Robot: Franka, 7 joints.
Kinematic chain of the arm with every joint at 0, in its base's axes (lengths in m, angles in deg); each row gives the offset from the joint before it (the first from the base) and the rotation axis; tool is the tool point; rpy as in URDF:
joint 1: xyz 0 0 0.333 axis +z
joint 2: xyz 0 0 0 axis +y
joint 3: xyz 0 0 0.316 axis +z
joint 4: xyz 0.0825 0 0 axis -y
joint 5: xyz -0.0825 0 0.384 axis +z
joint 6: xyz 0 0 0 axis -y
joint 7: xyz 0.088 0 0 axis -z
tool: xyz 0 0 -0.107 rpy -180 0 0
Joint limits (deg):
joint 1: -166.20..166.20
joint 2: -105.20..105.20
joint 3: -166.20..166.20
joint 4: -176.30..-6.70
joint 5: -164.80..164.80
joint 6: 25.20..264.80
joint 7: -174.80..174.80
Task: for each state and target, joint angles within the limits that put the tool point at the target. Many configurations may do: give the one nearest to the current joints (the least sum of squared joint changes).
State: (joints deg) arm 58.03 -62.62 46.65 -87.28 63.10 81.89 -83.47
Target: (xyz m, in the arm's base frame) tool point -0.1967 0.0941 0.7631
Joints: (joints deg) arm 63.93 -73.95 15.66 -116.58 47.63 66.35 -83.47
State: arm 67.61 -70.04 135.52 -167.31 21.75 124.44 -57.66
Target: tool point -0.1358 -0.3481 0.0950
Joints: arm 92.87 -26.72 157.26 -141.27 24.40 122.36 -57.66
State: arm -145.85 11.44 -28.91 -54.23 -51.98 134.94 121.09
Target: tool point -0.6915 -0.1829 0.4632
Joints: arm -143.40 26.86 -24.16 -85.83 -50.11 127.67 121.09
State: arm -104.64 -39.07 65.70 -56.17 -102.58 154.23 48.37
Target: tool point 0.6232 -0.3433 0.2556
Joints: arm -154.69 -78.82 100.86 -89.26 -104.21 160.23 48.37
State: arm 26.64 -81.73 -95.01 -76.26 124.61 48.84 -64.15
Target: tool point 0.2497 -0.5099 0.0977
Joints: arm 57.17 -105.20 -120.92 -107.35 119.18 50.81 -64.15
